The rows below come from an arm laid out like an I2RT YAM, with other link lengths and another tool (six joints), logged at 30 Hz.
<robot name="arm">
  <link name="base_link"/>
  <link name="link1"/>
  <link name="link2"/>
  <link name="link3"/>
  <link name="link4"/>
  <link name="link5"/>
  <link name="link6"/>
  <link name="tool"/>
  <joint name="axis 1" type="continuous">
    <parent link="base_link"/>
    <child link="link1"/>
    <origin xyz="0 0 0.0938" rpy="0 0 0"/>
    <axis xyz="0 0 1"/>
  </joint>
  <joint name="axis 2" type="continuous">
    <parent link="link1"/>
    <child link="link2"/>
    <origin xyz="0.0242 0.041 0.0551" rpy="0 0 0"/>
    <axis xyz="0 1 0"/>
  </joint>
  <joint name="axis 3" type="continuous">
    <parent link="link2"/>
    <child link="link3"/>
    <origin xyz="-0.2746 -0.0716 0" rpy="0 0 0"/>
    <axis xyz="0 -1 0"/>
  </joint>
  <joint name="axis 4" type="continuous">
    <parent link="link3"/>
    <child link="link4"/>
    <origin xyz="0.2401 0.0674 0.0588" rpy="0 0 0"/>
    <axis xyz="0 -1 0"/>
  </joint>
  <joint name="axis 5" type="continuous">
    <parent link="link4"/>
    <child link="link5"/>
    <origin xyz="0.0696 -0.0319 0.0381" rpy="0 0 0"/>
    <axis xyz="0 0 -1"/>
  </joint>
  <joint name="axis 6" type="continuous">
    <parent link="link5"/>
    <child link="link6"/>
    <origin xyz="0.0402 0 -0.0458" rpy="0 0 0"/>
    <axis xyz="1 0 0"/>
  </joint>
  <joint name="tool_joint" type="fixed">
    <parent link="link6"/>
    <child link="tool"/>
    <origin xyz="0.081 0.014 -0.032" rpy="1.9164 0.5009 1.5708"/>
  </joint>
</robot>
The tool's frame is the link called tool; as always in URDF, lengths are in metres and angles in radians. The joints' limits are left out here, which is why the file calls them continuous.
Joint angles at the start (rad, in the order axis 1, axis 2, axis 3, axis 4, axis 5, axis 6): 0.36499, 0.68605, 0.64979, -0.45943, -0.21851, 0.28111
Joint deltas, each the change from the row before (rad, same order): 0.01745, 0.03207, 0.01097, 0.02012, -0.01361, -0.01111; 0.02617, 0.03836, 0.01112, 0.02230, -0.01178, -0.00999; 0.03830, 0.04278, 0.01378, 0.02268, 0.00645, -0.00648; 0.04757, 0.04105, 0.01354, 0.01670, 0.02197, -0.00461; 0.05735, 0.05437, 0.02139, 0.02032, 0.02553, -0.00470; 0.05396, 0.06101, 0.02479, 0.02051, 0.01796, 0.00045; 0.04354, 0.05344, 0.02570, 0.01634, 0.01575, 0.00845; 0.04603, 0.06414, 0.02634, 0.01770, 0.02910, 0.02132; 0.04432, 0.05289, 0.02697, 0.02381, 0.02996, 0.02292
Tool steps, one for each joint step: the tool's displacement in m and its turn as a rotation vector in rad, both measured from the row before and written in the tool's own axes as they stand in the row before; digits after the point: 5 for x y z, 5 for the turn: 0.00300, 0.00576, 0.00280, -0.00373, 0.02071, -0.02764; 0.00448, 0.00602, 0.00423, -0.00058, 0.02639, -0.03182; 0.00497, 0.00672, 0.00535, 0.00370, 0.01934, -0.03137; 0.00599, 0.00570, 0.00592, 0.01048, 0.01297, -0.03118; 0.00766, 0.00836, 0.00737, 0.01154, 0.01598, -0.03797; 0.00836, 0.00932, 0.00838, 0.01258, 0.02255, -0.03360; 0.00693, 0.00930, 0.00698, 0.00919, 0.01878, -0.01977; 0.00700, 0.00903, 0.01036, 0.02046, 0.01391, -0.00541; 0.00705, 0.01108, 0.00758, 0.00318, 0.00718, -0.00361
